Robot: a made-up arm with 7 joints. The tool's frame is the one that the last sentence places. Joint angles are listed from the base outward.
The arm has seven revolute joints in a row. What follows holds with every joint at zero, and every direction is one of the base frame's.
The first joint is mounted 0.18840 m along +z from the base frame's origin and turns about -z.
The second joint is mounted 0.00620 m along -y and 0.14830 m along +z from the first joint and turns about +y.
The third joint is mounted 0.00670 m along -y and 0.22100 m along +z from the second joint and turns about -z.
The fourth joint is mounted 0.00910 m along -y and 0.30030 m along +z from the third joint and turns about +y.
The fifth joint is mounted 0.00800 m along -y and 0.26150 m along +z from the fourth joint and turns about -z.
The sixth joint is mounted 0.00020 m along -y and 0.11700 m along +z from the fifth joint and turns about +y.
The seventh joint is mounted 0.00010 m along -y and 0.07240 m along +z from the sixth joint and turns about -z.
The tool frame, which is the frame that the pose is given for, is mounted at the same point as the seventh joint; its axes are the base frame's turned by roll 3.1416, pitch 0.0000 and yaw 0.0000 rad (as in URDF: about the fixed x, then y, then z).
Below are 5 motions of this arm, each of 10 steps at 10 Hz.
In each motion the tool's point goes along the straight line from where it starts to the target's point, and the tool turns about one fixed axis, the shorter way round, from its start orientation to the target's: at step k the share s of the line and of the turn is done. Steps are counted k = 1, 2, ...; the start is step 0. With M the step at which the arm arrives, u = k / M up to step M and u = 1 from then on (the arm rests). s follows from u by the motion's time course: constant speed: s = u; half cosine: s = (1 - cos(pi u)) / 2; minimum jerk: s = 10 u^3 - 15 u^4 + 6 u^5.
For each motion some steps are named. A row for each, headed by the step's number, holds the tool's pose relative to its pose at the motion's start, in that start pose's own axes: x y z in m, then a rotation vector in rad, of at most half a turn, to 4 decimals.
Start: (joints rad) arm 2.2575 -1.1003 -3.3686 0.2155 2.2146 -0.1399 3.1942
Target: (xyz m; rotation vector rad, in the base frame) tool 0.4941 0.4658 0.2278 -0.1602 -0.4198 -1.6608
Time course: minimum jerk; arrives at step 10
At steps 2, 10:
2: 0.0077 0.0220 0.0191 0.0555 -0.1165 0.0662
10: 0.1336 0.3799 0.3296 0.9575 -2.0109 1.1427

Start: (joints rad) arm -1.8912 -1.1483 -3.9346 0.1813 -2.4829 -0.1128 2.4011
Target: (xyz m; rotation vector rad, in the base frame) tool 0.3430 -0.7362 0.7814 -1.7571 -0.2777 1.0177
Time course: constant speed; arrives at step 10
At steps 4, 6, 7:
4: -0.0226 -0.0529 0.0298 -0.0639 -0.1390 -0.1069
6: -0.0340 -0.0794 0.0446 -0.0958 -0.2086 -0.1603
7: -0.0396 -0.0926 0.0521 -0.1118 -0.2433 -0.1870

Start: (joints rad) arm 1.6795 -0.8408 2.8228 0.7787 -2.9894 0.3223 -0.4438
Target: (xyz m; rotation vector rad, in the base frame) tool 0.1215 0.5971 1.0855 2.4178 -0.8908 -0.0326
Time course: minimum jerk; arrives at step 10
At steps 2, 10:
2: 0.0254 0.0079 0.0070 0.0172 -0.0429 -0.0227
10: 0.4385 0.1372 0.1205 0.2976 -0.7403 -0.3926

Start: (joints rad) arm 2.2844 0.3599 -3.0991 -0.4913 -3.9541 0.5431 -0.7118
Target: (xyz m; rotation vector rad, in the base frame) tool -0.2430 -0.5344 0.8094 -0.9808 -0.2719 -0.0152
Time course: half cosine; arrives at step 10
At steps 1, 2, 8, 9, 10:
1: 0.0048 0.0062 0.0002 0.0204 -0.0152 -0.0101
2: 0.0189 0.0242 0.0007 0.0795 -0.0591 -0.0396
8: 0.1787 0.2292 0.0063 0.7532 -0.5602 -0.3746
9: 0.1928 0.2472 0.0068 0.8123 -0.6042 -0.4041
10: 0.1976 0.2534 0.0070 0.8327 -0.6194 -0.4142

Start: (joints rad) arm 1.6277 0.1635 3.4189 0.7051 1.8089 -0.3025 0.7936
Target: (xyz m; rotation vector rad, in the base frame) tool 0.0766 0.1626 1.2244 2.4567 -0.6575 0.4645
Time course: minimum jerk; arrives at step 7
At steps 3, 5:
3: -0.0081 -0.0046 -0.0041 0.0410 0.0219 -0.2569
5: -0.0189 -0.0106 -0.0094 0.0953 0.0510 -0.5972

